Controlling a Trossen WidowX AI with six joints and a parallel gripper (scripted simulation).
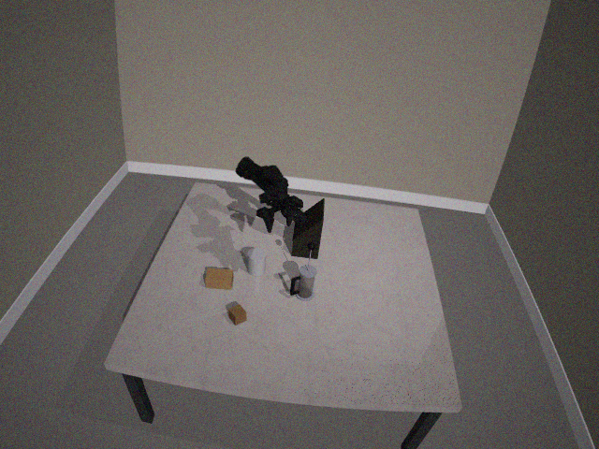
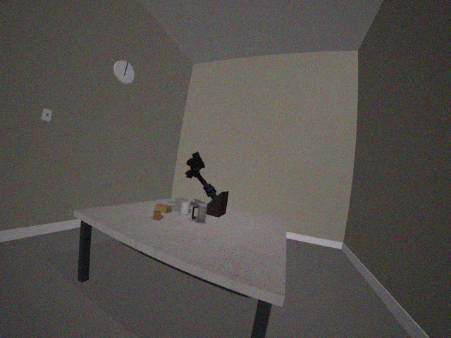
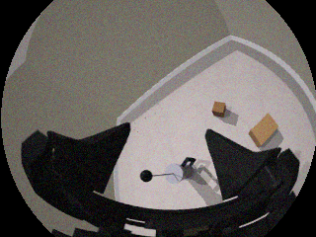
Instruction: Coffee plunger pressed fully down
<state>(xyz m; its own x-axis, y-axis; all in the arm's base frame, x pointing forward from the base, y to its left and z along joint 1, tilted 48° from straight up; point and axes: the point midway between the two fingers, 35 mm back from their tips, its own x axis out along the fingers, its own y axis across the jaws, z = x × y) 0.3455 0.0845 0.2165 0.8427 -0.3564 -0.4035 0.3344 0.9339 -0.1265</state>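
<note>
The coffee press is 210 mm below my gripper tip, 110 mm to the left of it and 20 mm behind it. Also, from my gripper tip: white cup: 290 mm below, 150 mm behind, 90 mm to the right.
</note>
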